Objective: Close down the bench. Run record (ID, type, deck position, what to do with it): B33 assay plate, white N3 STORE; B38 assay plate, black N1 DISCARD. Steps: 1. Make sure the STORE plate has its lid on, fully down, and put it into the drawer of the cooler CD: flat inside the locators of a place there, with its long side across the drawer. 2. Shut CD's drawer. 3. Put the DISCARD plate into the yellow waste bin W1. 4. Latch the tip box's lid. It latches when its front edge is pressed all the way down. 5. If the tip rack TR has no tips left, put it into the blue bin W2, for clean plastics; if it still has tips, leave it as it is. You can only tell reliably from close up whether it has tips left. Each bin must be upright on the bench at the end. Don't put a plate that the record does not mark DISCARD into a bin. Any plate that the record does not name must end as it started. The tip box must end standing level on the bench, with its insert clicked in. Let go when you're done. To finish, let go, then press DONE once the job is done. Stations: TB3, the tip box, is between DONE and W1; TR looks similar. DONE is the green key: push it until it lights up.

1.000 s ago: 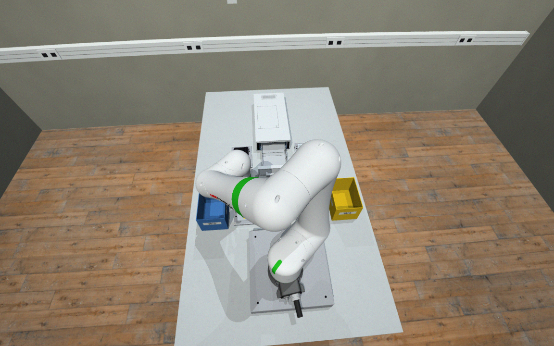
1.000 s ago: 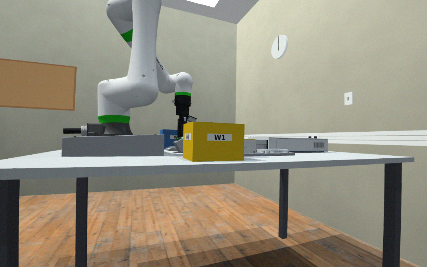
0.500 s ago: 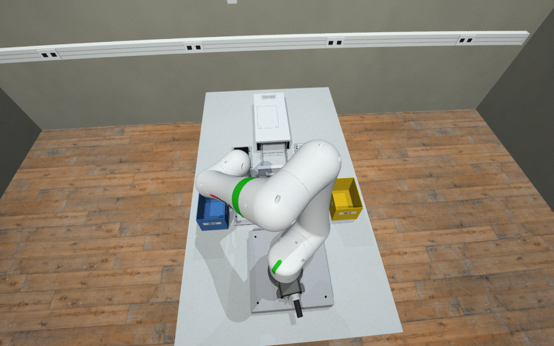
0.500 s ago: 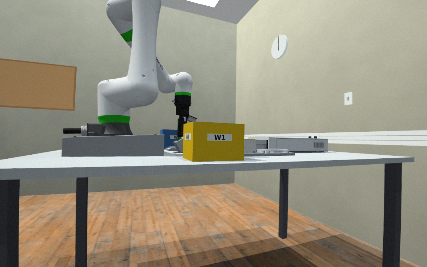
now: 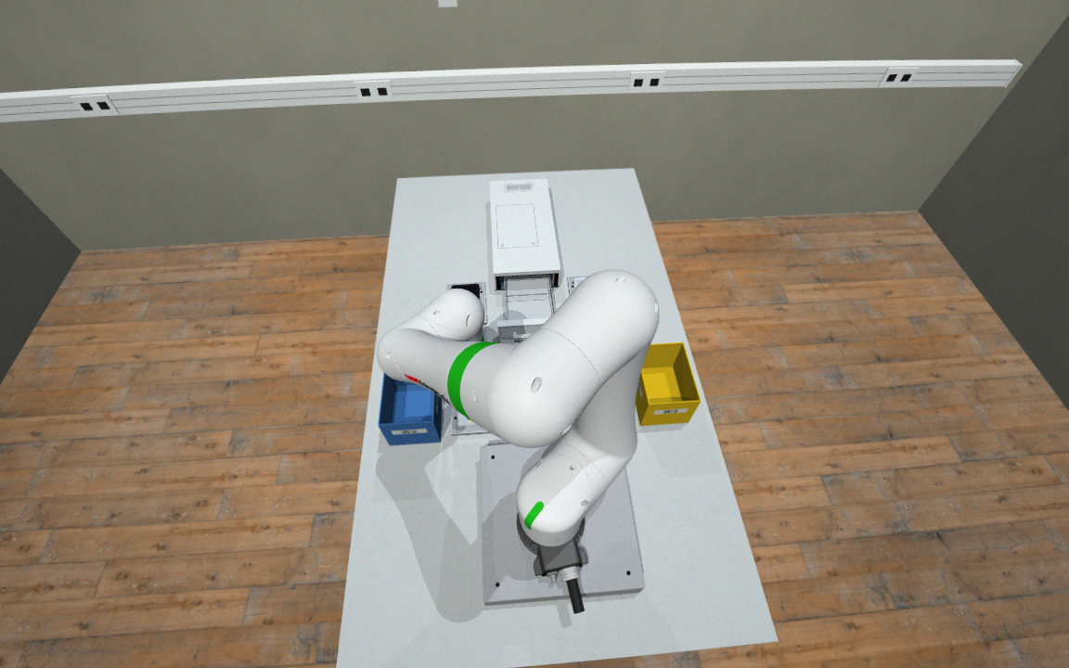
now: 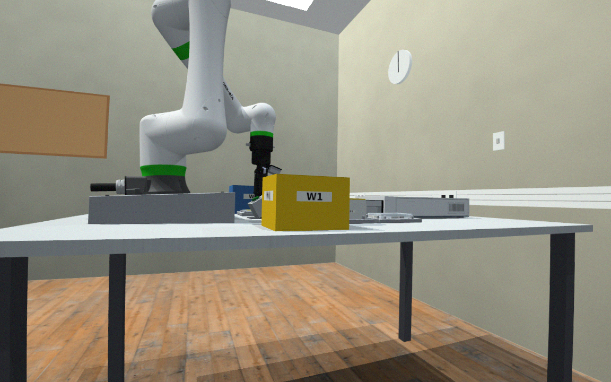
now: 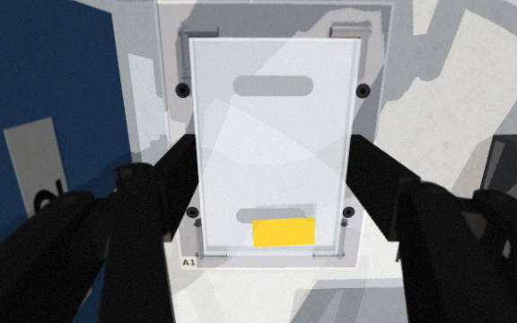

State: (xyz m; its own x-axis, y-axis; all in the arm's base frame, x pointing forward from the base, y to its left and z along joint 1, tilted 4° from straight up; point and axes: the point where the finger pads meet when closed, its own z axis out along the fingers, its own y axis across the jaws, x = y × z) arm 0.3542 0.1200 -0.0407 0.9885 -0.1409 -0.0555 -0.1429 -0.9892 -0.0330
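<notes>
Now: the clear plate lid 2 cm below my hand. The rest, counted from my hand: grey slotted nest: 3 cm below; then blue bin W2: 1 cm ahead, 15 cm to the left; then white plate: 18 cm ahead, 2 cm below.
</notes>
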